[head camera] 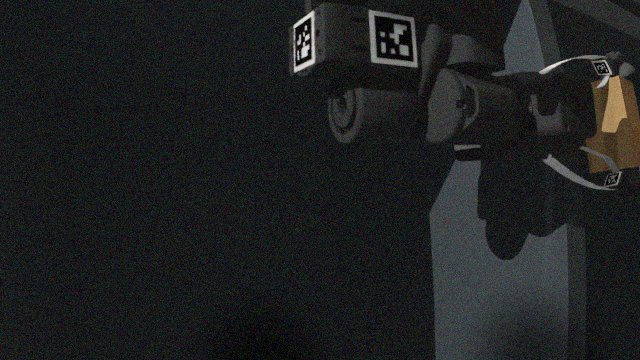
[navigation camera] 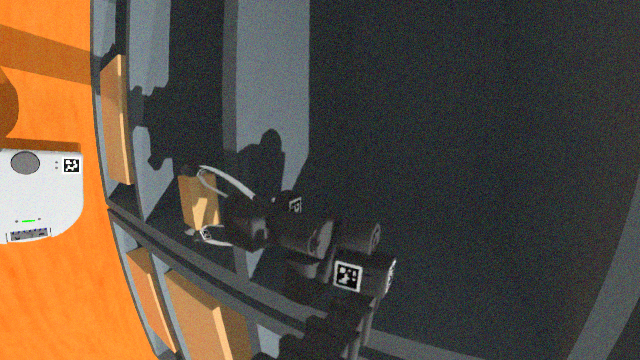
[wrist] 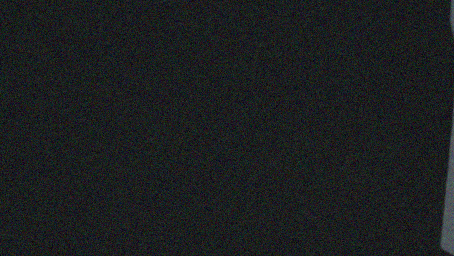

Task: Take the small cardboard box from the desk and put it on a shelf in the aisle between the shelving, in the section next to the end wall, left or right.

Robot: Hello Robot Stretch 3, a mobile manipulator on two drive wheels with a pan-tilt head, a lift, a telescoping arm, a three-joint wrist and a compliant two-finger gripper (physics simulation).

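Pixels of known places: gripper, between the fingertips: point(head camera: 629, 125) point(navigation camera: 187, 199); robot's base, origin of its link: point(navigation camera: 26, 162).
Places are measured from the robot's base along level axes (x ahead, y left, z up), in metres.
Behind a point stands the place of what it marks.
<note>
The small cardboard box point(head camera: 600, 155) point(navigation camera: 189, 202) {x -0.023, y -0.226, z 0.889 m} is between the two fingertips of my gripper point(head camera: 614, 120) {x -0.025, y -0.244, z 0.851 m} point(navigation camera: 199, 204) {x -0.025, y -0.244, z 0.851 m}, which is shut on it. In the head view it is at the right edge, partly cut off. In the navigation view it is left of centre, in front of the shelving's grey boards point(head camera: 505, 310) {x 0.160, y -0.306, z 0.990 m} point(navigation camera: 270, 75) {x 0.198, y -0.297, z 0.990 m}. I cannot tell whether it touches a shelf. Neither box nor gripper shows in the wrist view, which is mostly dark with a grey strip at the right edge. The desk does not show.
In the navigation view, larger cardboard boxes point(navigation camera: 114, 125) {x 0.151, y -0.249, z 0.268 m} point(navigation camera: 147, 300) {x -0.602, y -0.366, z 0.223 m} point(navigation camera: 192, 310) {x -0.394, y -0.334, z 0.686 m} stand in the shelving at the left and lower left. A dark shelving beam point(navigation camera: 200, 257) {x -0.153, y -0.276, z 0.842 m} runs below the gripper. My white base point(navigation camera: 45, 195) {x -0.107, y -0.051, z 0.159 m} is at the left on the orange floor point(navigation camera: 50, 300) {x -0.578, y -0.032, z -0.001 m}.
</note>
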